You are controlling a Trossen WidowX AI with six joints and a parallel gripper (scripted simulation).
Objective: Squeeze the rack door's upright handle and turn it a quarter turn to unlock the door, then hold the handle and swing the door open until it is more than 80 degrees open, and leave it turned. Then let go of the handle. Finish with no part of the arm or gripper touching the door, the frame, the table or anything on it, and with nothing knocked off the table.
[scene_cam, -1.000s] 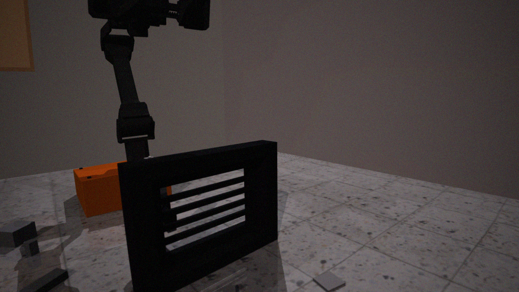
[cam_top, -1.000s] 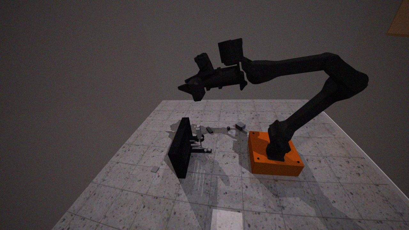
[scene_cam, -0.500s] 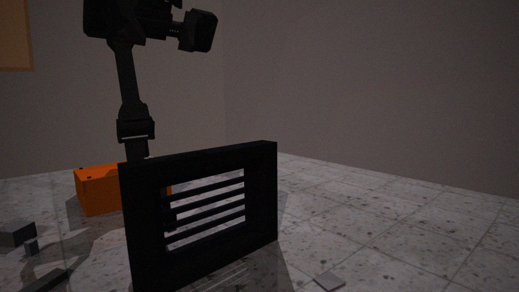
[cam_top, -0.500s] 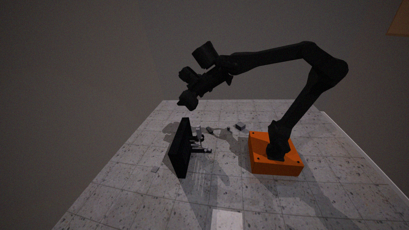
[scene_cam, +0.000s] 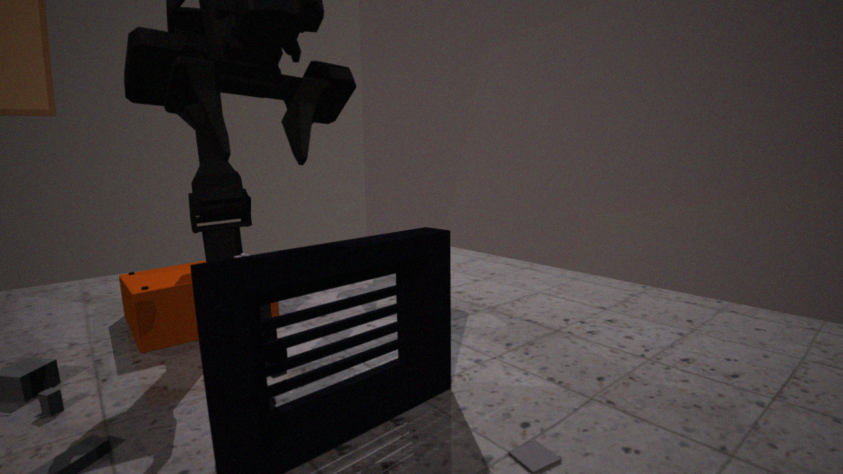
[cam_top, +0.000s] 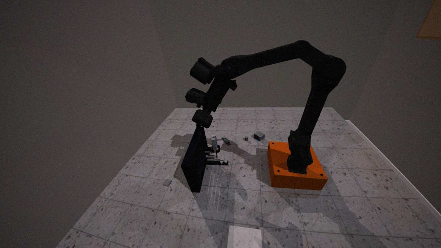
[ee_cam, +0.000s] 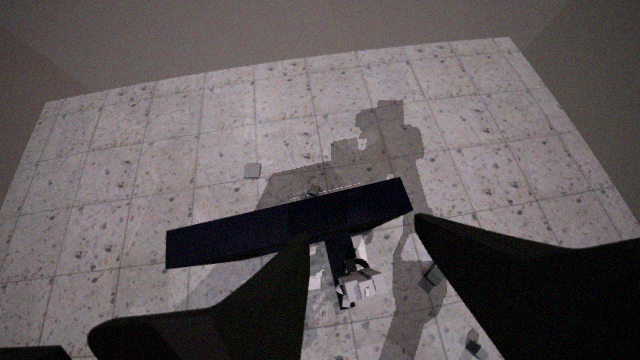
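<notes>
The grey handle lies 50 mm behind my gripper tip, 20 mm to the right of it and 150 mm below it. Also, from my gripper tip: grey bar (50 mm behind, 170 mm to the right, 240 mm below); flat grey plate (150 mm ahead, 150 mm to the left, 240 mm below).
</notes>
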